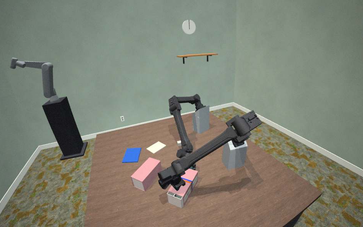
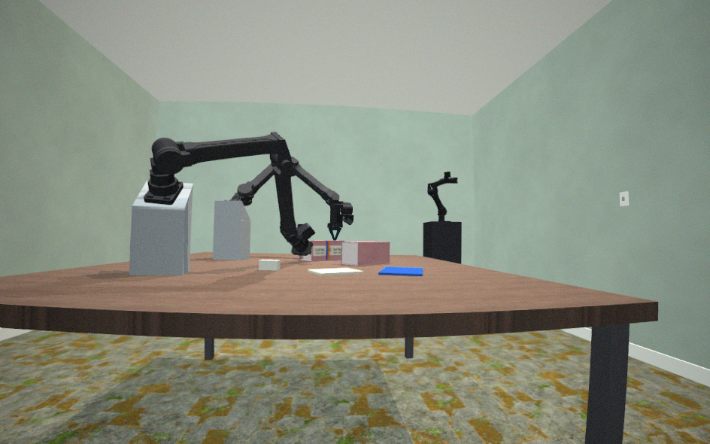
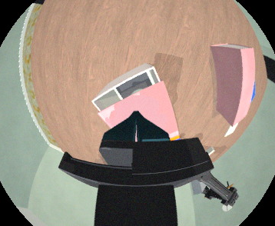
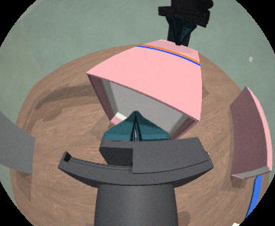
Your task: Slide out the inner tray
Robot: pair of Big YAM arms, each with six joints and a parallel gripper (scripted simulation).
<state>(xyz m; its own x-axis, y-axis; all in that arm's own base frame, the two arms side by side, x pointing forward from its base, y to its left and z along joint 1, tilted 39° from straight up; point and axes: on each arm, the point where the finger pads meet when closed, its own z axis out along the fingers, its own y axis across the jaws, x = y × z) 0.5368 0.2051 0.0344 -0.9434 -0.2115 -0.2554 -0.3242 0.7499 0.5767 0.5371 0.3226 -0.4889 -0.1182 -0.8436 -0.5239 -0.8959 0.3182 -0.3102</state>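
Right now the slide box is 9 cm ahead of my right hand, 8 cm to the left of it and 1 cm above it. Also, from my right hand: small white block (9 cm behind, 48 cm to the right, 2 cm below); then blue pad (41 cm ahead, 49 cm to the right, 3 cm below); then cream sheet (16 cm ahead, 52 cm to the right, 3 cm below).
The slide box is 70 mm below my left hand, 60 mm behind it and 50 mm to the right of it. Round my left hand: small white block 610 mm to the right, 230 mm behind, 100 mm below; blue pad 620 mm to the right, 260 mm ahead, 110 mm below; cream sheet 650 mm to the right, 110 mm below, 20 mm ahead.
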